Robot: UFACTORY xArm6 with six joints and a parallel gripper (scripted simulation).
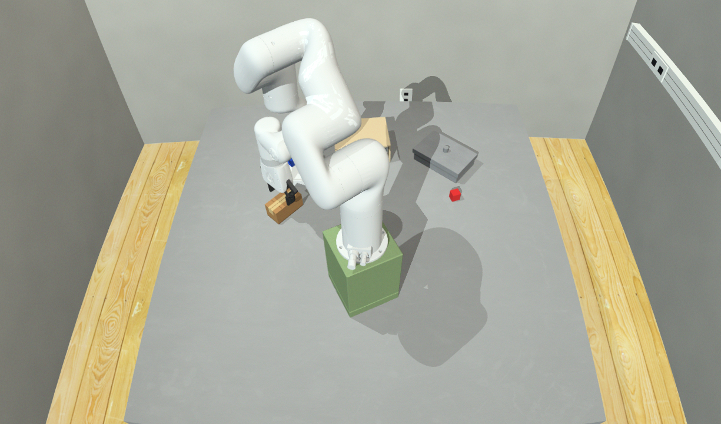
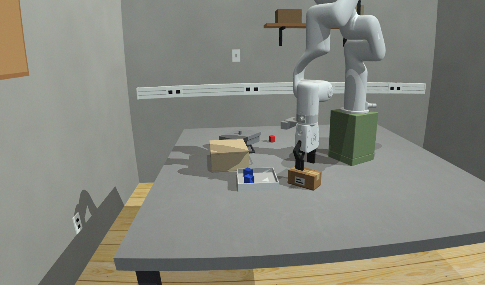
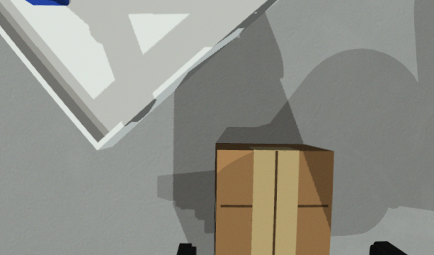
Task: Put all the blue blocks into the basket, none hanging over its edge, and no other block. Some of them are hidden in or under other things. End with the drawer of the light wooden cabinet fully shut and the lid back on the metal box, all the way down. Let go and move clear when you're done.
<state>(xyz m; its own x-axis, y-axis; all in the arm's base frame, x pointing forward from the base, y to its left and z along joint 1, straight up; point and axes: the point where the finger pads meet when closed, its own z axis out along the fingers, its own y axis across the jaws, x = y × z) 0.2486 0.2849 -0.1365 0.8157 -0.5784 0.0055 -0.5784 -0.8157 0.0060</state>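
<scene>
Now: hand 50 mm above the brown cardboard box. Round my hand: light wooden cabinet: 300 mm ahead, 210 mm to the right, 40 mm below; then white basket: 180 mm ahead, 70 mm below, 10 mm to the right; then red block: 540 mm to the right, 110 mm ahead, 70 mm below.
</scene>
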